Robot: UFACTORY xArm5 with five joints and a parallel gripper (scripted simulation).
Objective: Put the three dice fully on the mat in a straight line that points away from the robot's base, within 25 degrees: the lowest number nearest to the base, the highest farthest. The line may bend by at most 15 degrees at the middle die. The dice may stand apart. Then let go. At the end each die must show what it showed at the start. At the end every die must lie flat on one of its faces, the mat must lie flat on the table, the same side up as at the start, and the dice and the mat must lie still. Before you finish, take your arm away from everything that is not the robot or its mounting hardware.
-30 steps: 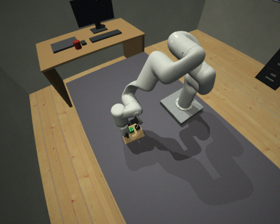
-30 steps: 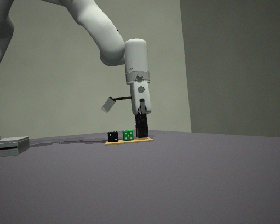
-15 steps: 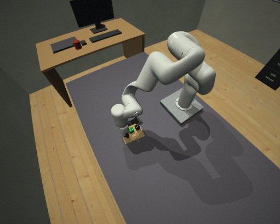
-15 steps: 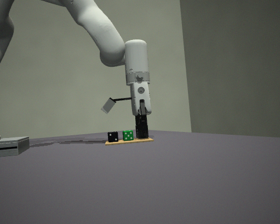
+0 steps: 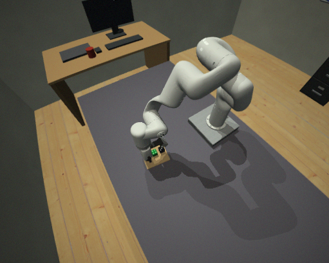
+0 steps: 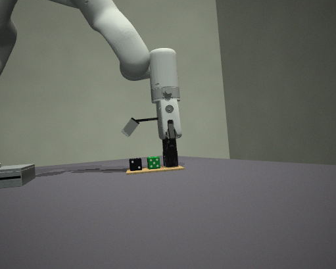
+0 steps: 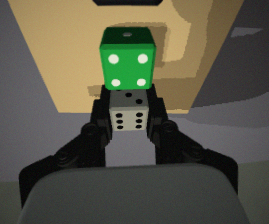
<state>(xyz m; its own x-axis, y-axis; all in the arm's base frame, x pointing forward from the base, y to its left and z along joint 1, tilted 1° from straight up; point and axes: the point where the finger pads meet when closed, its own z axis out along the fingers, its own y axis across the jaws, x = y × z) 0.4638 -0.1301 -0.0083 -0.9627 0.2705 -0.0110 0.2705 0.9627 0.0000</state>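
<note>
My gripper is now 10 mm above the white die. The rest, counted from my hand: tan mat (40 mm behind, 20 mm below, 10 mm to the left); green die (40 mm behind, 10 mm to the left, 10 mm below); black die (90 mm behind, 20 mm to the left, 10 mm below).
</note>
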